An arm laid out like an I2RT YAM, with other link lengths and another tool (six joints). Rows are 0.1 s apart.
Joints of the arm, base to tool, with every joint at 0 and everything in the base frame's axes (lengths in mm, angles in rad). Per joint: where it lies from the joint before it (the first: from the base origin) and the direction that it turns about. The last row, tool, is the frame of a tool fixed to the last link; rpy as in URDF.
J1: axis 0 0 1 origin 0.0 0.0 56.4
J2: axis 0 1 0 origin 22.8 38.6 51.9
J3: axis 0 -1 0 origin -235.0 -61.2 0.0
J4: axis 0 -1 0 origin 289.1 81.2 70.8
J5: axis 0 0 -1 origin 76.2 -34.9 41.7
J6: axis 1 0 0 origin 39.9 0.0 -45.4
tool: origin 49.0 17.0 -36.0 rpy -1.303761 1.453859 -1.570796
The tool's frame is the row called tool.
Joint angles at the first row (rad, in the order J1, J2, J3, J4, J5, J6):
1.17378 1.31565 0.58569 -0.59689 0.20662 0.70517
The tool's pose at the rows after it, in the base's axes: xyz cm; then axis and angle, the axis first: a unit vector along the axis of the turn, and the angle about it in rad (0 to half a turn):
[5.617 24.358 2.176 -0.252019 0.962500 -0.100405 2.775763]
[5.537 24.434 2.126 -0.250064 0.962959 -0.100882 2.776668]
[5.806 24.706 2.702 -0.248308 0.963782 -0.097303 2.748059]
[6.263 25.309 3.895 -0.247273 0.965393 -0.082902 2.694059]
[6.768 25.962 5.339 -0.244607 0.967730 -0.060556 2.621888]
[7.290 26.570 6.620 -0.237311 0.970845 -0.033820 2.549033]
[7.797 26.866 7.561 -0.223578 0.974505 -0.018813 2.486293]
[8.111 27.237 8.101 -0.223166 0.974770 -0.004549 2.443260]
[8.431 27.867 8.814 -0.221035 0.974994 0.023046 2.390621]
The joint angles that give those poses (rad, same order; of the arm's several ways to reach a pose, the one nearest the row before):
1.17411 1.32687 0.58116 -0.59364 0.19425 0.71557
1.17840 1.33136 0.58286 -0.59294 0.19592 0.72397
1.17964 1.31372 0.59036 -0.59396 0.21390 0.72023
1.18152 1.27618 0.60199 -0.58547 0.23710 0.70672
1.18411 1.22266 0.60555 -0.56030 0.26433 0.68864
1.18381 1.16971 0.59874 -0.51606 0.28749 0.67345
1.18272 1.12747 0.58943 -0.48250 0.32127 0.67047
1.18275 1.10857 0.58372 -0.44377 0.33363 0.65117
1.18322 1.08450 0.57176 -0.37804 0.33725 0.63031

